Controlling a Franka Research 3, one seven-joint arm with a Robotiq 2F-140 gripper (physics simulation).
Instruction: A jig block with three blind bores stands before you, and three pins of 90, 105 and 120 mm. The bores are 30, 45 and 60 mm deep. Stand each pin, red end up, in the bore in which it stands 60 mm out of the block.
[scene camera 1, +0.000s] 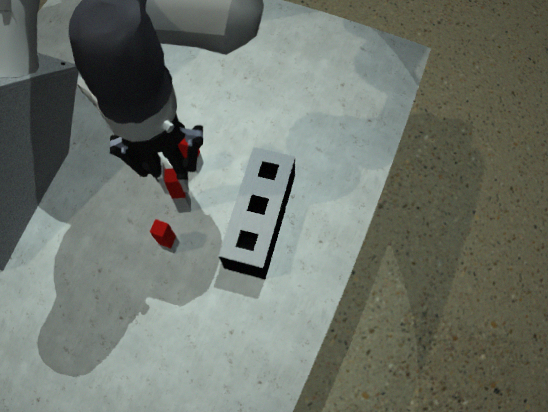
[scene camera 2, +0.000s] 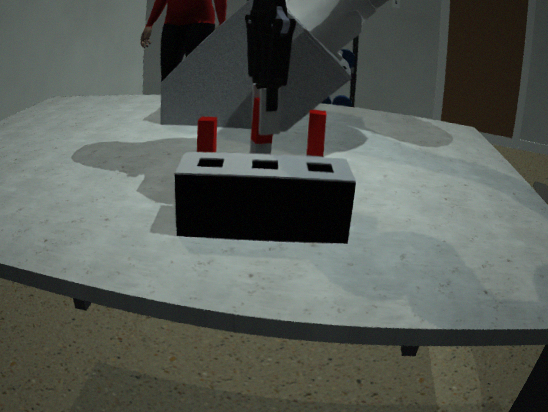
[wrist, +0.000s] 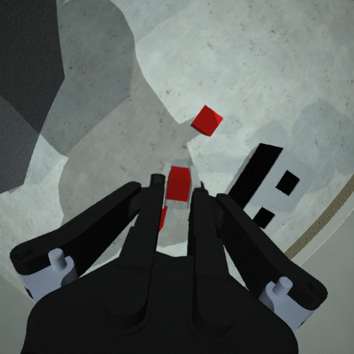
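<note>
The jig block (scene camera 1: 252, 223) (scene camera 2: 265, 207) (wrist: 277, 201) lies with its three square bores upward and empty. The middle pin (scene camera 1: 175, 190) (scene camera 2: 261, 138) (wrist: 179, 182), the tallest, stands upright on the table, red end up. My gripper (scene camera 1: 172, 172) (scene camera 2: 262, 112) (wrist: 179, 174) is shut on its upper red part. The shortest pin (scene camera 1: 162, 233) (scene camera 2: 207, 134) (wrist: 162, 220) stands at the left in scene camera 2, partly hidden by a finger in the wrist view. The mid-length pin (scene camera 1: 187, 147) (scene camera 2: 317, 132) (wrist: 207, 120) stands at the right in scene camera 2, partly behind the gripper in scene camera 1.
The grey robot pedestal (scene camera 1: 52, 110) (scene camera 2: 205, 92) (wrist: 30, 75) stands behind the row of pins. The outer pins stand close on either side of the gripper. The table edge (scene camera 2: 232, 321) runs beyond the block's far side from the pedestal. A person in red (scene camera 2: 190, 11) stands in the background.
</note>
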